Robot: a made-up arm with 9 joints.
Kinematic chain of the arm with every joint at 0, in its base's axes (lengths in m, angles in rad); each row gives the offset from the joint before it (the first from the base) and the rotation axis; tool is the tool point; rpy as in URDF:
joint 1: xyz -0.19 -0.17 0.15 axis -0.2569 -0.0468 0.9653
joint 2: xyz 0 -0.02 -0.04 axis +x
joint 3: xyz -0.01 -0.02 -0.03 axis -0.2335 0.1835 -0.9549
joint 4: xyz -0.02 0 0.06 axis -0.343 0.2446 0.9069
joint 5: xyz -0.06 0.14 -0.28 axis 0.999 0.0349 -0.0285
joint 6: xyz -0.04 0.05 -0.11 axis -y
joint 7: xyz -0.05 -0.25 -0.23 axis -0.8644 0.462 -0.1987
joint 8: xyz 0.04 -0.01 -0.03 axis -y
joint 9: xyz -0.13 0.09 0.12 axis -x
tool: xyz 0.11 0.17 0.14 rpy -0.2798 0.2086 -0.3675
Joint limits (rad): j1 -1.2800..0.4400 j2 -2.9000..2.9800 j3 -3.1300..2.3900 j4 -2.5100..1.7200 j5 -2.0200..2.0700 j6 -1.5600..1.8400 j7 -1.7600..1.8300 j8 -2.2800..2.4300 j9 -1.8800..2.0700
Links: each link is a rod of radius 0.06 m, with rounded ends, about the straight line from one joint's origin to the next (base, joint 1, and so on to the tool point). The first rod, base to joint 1, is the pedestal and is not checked.
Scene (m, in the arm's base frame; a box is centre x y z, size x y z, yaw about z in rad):
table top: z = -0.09
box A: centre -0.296 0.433 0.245 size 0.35 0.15 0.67 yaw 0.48
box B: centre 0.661 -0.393 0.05 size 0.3 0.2 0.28 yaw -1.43
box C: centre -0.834 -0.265 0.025 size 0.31 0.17 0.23 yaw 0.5
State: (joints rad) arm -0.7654 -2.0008 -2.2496 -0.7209 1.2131 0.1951 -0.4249 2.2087 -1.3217
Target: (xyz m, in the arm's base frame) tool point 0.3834 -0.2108 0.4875
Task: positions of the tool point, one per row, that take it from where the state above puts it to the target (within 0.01 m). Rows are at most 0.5 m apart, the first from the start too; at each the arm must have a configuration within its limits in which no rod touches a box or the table.
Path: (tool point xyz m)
1: -0.9955 -0.0515 0.5872
2: -0.7571 -0.2553 0.8100
3: -0.4168 -0.2930 0.8991
4: -0.1237 -0.2074 0.8319
5: 0.0335 -0.0933 0.6653
6: -0.2438 -0.0201 0.8274
7: -0.5795 -0.1850 0.8560
8: -0.7034 -0.5616 0.7493
9: -0.4690 -0.9070 0.5977
10: -0.0129 -0.9543 0.4996
11: 0.3475 -0.6521 0.4802
12: 0.3834 -0.2108 0.4875

